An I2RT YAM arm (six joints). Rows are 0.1 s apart.
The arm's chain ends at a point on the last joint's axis. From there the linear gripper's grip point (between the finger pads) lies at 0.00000 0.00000 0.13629 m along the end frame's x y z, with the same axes.
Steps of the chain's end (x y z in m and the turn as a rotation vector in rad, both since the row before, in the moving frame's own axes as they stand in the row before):
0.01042, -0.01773, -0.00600, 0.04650, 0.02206, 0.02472
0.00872, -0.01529, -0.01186, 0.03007, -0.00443, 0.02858
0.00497, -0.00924, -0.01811, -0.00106, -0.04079, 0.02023
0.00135, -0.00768, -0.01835, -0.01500, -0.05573, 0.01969
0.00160, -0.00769, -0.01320, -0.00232, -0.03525, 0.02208
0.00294, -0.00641, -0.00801, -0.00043, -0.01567, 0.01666
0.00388, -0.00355, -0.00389, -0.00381, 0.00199, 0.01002
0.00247, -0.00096, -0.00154, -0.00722, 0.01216, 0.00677
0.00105, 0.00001, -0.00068, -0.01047, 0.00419, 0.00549
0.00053, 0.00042, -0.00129, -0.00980, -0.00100, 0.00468
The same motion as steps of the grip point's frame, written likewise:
0.01350, -0.02403, -0.00618, 0.04650, 0.02206, 0.02472
0.00817, -0.01940, -0.01192, 0.03007, -0.00443, 0.02858
-0.00059, -0.00915, -0.01822, -0.00106, -0.04079, 0.02023
-0.00626, -0.00571, -0.01858, -0.01500, -0.05573, 0.01969
-0.00321, -0.00743, -0.01329, -0.00232, -0.03525, 0.02208
0.00080, -0.00637, -0.00803, -0.00043, -0.01567, 0.01666
0.00415, -0.00303, -0.00389, -0.00381, 0.00199, 0.01002
0.00412, 0.00003, -0.00155, -0.00722, 0.01216, 0.00677
0.00162, 0.00144, -0.00069, -0.01047, 0.00419, 0.00549
0.00039, 0.00176, -0.00130, -0.00980, -0.00100, 0.00468

